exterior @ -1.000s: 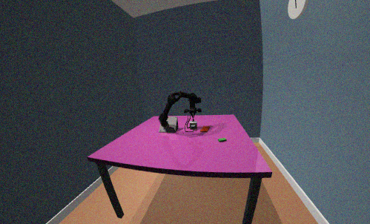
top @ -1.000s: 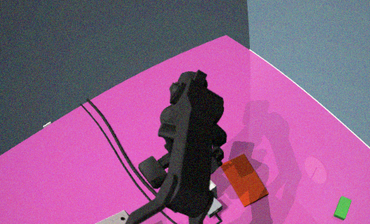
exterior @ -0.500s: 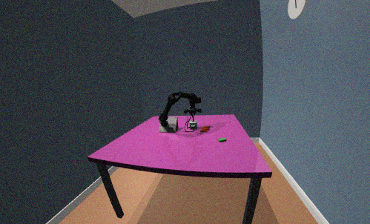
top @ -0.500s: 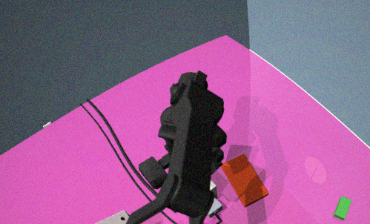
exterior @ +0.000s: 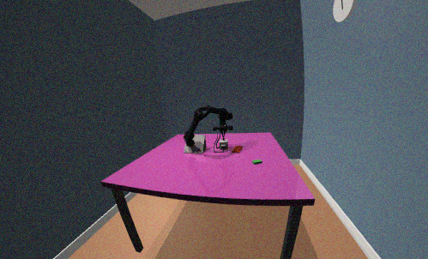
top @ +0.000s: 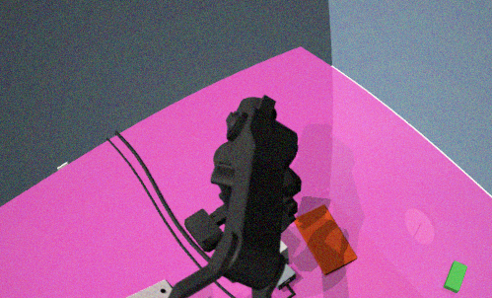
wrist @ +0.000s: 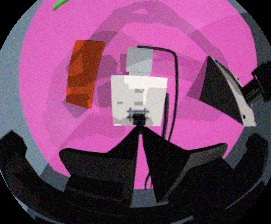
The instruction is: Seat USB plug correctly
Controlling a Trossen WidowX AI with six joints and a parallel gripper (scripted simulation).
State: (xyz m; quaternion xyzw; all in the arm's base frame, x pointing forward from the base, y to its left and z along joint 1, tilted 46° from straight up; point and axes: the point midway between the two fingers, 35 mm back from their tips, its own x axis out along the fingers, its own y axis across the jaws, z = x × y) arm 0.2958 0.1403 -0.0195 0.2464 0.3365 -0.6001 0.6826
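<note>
Right now the dark USB plug is 2 cm below my gripper tip. From my gripper tip the other things lie so: small green block 32 cm ahead, 31 cm to the right, 10 cm below; then flat orange-red block 14 cm ahead, 5 cm to the right, 11 cm below.
</note>
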